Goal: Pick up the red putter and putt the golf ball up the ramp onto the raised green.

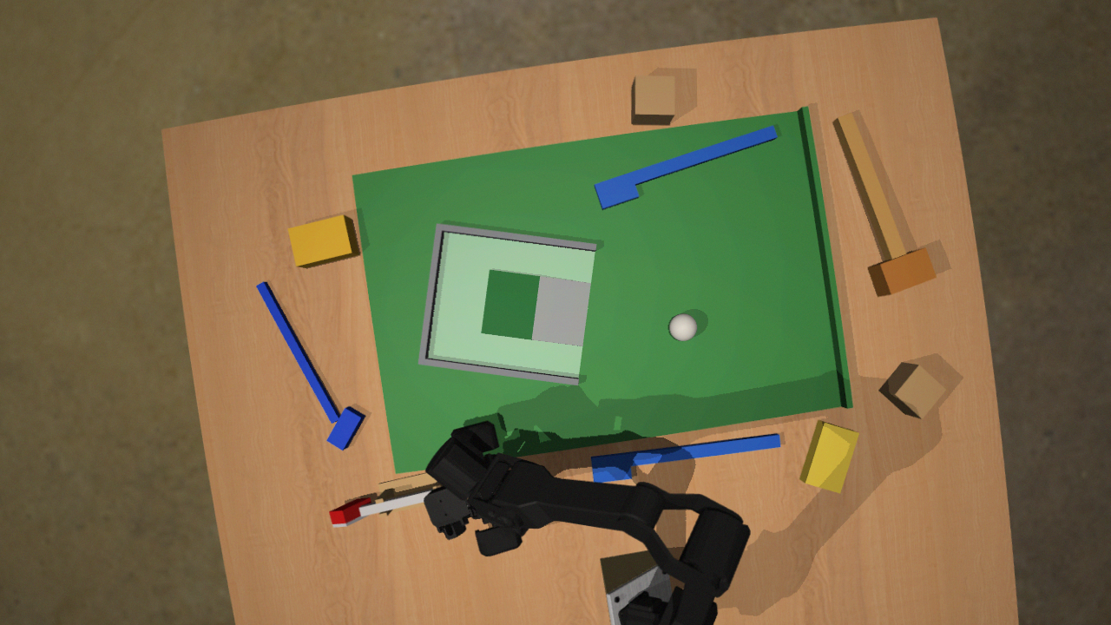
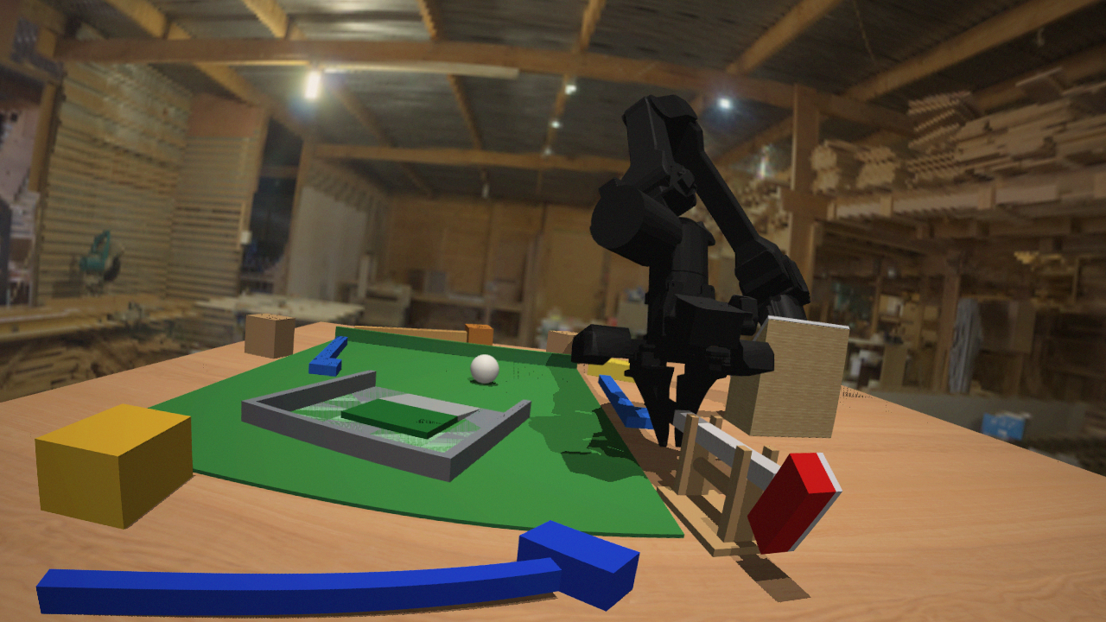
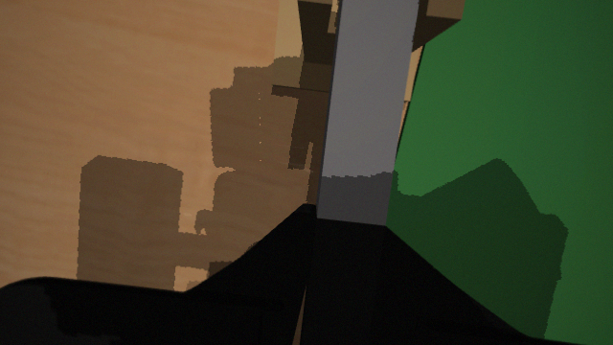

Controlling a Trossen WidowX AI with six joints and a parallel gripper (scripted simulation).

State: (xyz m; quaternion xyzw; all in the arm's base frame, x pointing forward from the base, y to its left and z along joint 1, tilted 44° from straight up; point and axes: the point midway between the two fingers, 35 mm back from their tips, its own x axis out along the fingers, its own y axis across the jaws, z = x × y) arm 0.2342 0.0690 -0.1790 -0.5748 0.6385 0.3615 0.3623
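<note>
Right now the red putter is 80 mm to the left of my gripper tip and 30 mm above it. From my gripper tip the other things lie so: white golf ball (370 mm to the right, 150 mm ahead, 10 mm below); green mat (260 mm to the right, 230 mm ahead, 30 mm below); wooden rack (100 mm to the left).
</note>
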